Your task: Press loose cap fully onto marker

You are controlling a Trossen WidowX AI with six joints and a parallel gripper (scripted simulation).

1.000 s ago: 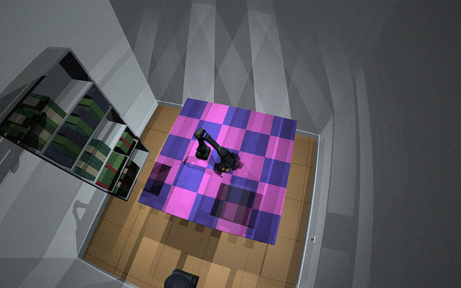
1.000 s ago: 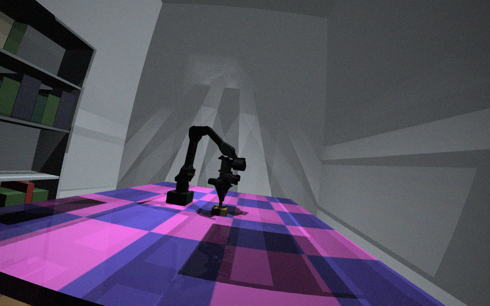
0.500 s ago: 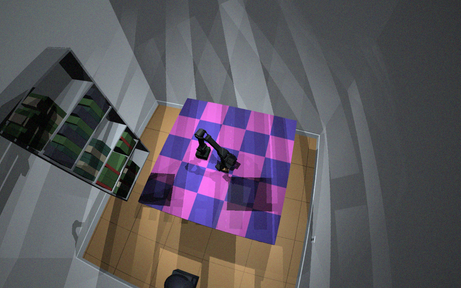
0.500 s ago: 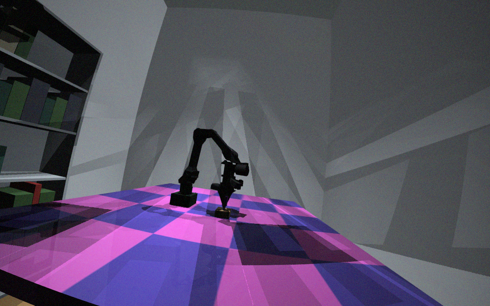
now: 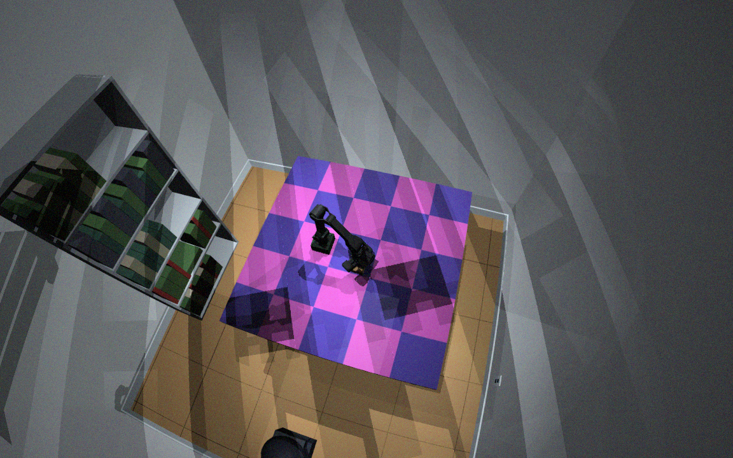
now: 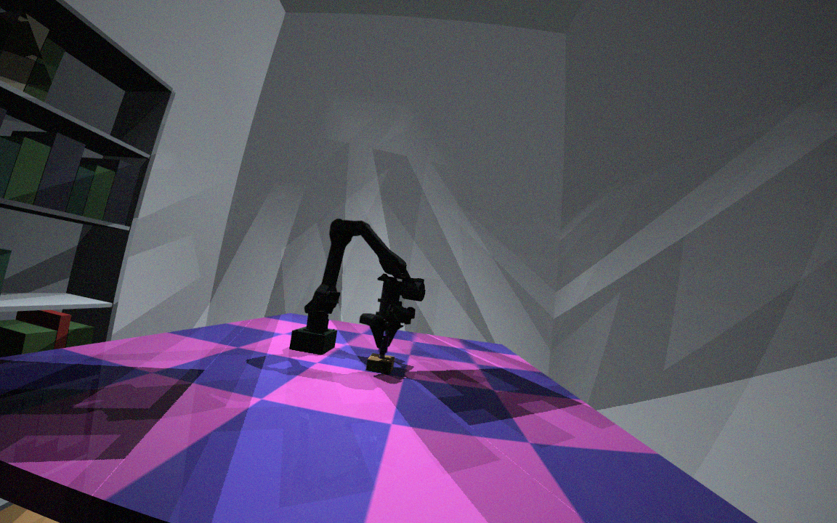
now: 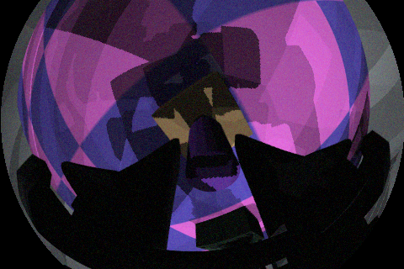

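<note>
Now: gripper tip 1 cm below the cap. The rest, counted from my gripper tip: block (5 cm below).
</note>
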